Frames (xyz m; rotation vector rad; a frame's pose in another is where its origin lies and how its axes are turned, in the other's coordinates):
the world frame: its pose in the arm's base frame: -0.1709 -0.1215 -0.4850 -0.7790 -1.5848 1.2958
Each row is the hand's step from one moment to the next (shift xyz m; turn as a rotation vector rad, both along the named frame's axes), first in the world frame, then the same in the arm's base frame.
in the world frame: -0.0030 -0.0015 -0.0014 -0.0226 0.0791 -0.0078
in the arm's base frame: 0.0025 -0.0025 0.0007 0.0099 0.0025 -0.0820
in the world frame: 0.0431 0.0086 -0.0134 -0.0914 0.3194 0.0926
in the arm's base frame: -0.0047 0.0456 0.0031 -0.0745 -0.0382 -0.3346
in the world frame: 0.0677 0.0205 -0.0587 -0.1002 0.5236 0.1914
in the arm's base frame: 0.0268 0.0879 -0.0008 -0.1775 -0.0338 -0.5368
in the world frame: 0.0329 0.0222 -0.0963 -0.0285 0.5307 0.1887
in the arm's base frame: 0.0746 0.0720 -0.0104 -0.2028 0.0326 -0.5252
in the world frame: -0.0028 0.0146 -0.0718 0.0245 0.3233 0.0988
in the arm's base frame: 0.0661 0.0289 -0.0129 -0.1246 0.0633 -0.3088
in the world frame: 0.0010 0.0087 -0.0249 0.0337 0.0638 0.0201
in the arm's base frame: 0.0219 0.0127 -0.0075 -0.0361 0.0379 -0.0535
